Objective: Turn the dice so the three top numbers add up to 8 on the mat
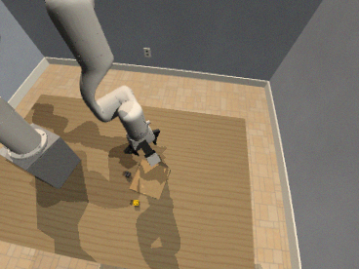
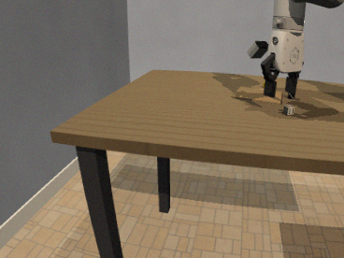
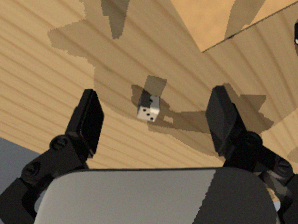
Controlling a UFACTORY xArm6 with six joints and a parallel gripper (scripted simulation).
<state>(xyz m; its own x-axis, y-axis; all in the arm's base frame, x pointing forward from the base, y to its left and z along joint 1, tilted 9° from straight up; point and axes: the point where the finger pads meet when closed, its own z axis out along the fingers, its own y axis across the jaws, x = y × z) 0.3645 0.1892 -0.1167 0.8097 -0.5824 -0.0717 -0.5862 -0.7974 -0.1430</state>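
Now: the white die 4 cm below my hand, 3 cm to the left of it and 3 cm behind it. From my hand the other things lie so: black die: 13 cm to the right, 4 cm below, 4 cm behind; tan mat: 12 cm to the right, 6 cm ahead, 5 cm below; yellow die: 23 cm to the right, 4 cm below, 4 cm ahead.
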